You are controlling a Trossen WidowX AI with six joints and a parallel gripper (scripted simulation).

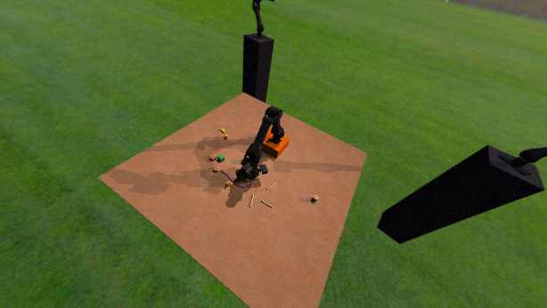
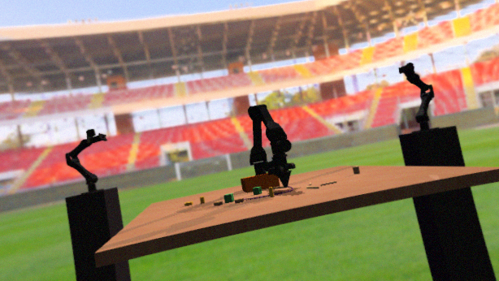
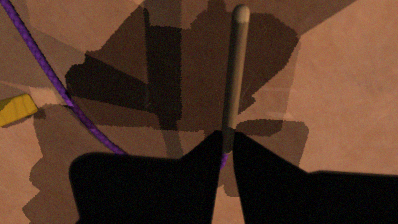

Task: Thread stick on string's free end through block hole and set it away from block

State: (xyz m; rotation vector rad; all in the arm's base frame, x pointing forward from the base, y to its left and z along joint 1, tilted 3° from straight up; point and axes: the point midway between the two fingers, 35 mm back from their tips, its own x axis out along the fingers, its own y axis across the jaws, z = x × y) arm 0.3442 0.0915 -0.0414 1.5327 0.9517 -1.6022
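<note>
Right now my gripper tip is 13 cm short of the yellow piece and 7 cm to the left of it. Also, from my gripper tip: green cube (26 cm to the right, 3 cm ahead); thin wooden stick (1 cm to the right, 1 cm behind); round wooden button (21 cm to the right, 10 cm ahead, 1 cm below).
</note>
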